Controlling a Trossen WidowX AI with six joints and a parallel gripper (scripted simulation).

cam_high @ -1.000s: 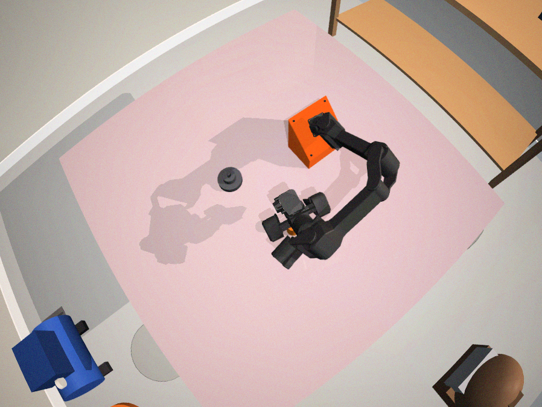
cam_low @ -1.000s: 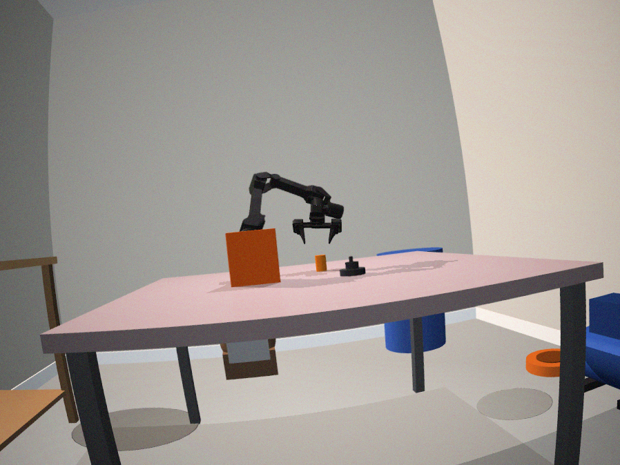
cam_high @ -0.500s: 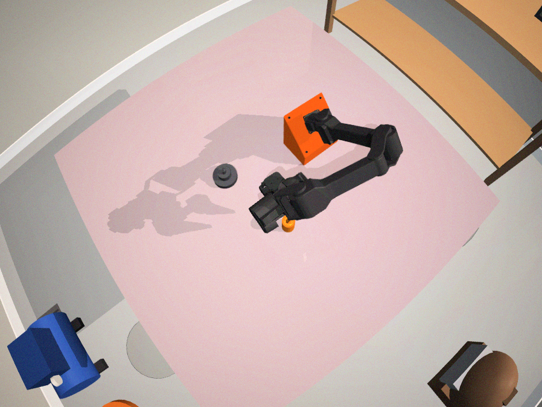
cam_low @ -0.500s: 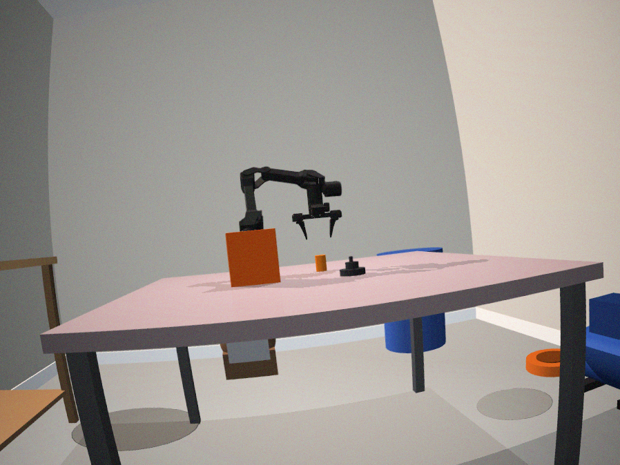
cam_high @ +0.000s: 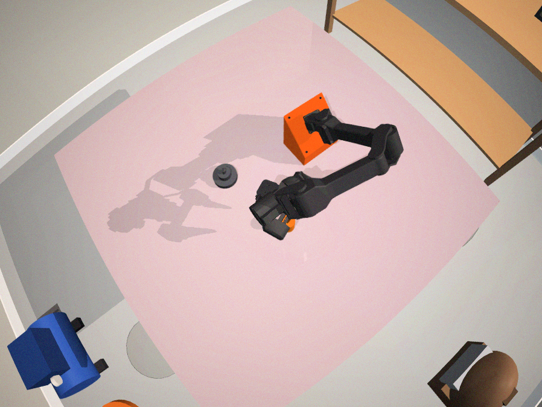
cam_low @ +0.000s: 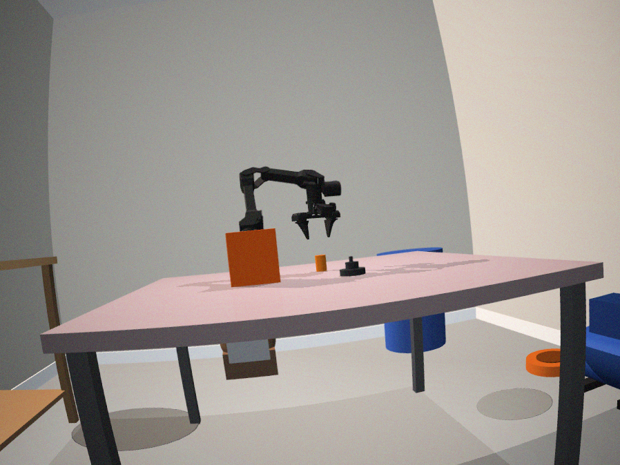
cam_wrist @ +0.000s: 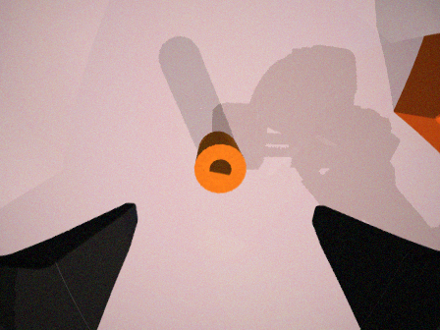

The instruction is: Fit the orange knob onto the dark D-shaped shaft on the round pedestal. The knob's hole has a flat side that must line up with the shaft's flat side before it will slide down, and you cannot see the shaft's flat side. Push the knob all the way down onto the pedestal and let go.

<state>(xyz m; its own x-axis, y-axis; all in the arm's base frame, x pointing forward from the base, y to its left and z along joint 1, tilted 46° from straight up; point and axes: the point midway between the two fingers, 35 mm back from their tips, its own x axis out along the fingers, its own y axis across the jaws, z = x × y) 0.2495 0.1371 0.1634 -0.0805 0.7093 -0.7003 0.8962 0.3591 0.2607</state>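
Now: gripper tip 100 mm above the orange knob. Round my gripper tip: pedestal (260 mm to the right, 90 mm below, 80 mm ahead).
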